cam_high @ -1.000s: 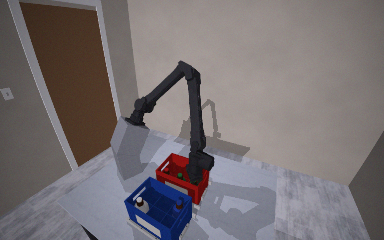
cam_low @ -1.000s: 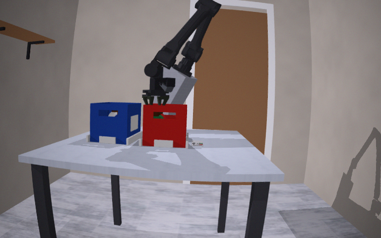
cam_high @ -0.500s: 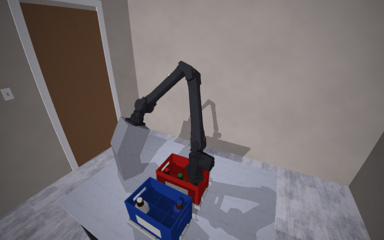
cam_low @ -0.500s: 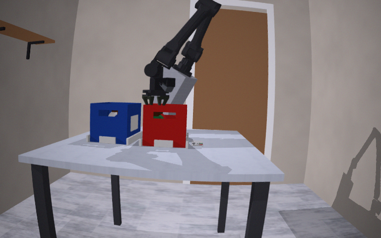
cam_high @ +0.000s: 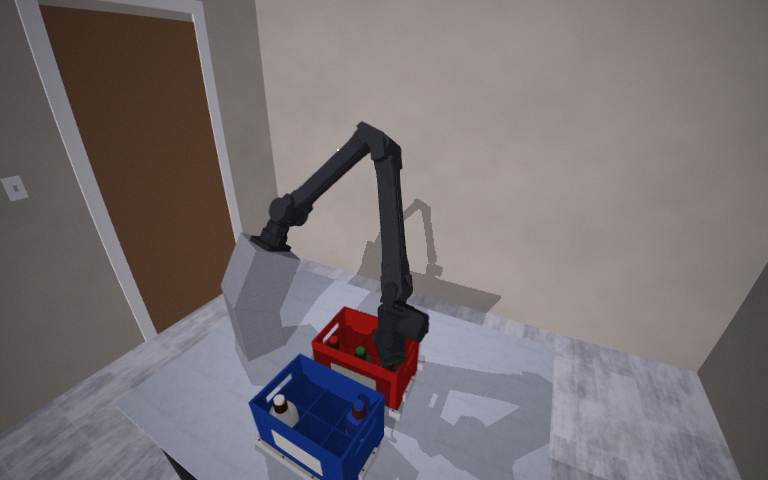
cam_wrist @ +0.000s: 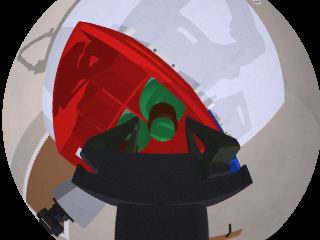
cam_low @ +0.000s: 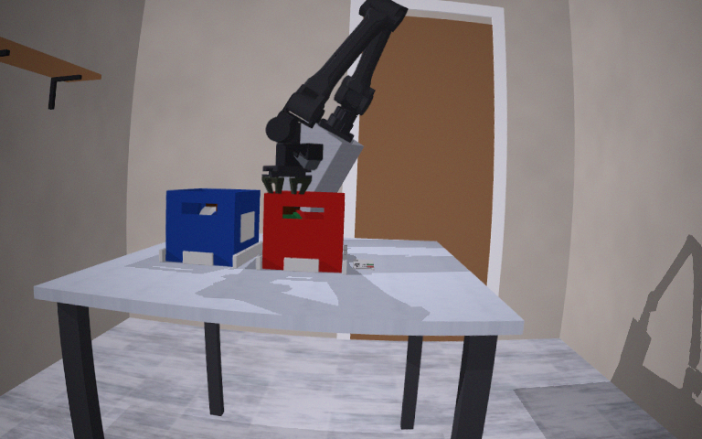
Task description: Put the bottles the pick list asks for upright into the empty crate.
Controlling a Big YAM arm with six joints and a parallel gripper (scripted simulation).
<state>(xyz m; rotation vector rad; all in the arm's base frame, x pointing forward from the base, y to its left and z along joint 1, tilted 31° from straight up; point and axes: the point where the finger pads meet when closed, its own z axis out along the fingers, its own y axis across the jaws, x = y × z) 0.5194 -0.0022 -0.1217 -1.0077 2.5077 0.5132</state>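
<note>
The red crate is 90 mm behind my hand, 40 mm to the left of it and 60 mm below it. The rest, counted from my hand: blue crate 80 mm behind, 210 mm to the right, 60 mm below; red-label bottle 180 mm behind, 10 mm to the right, 60 mm below; blue bottle 10 mm ahead, 160 mm to the right, 60 mm below.
</note>
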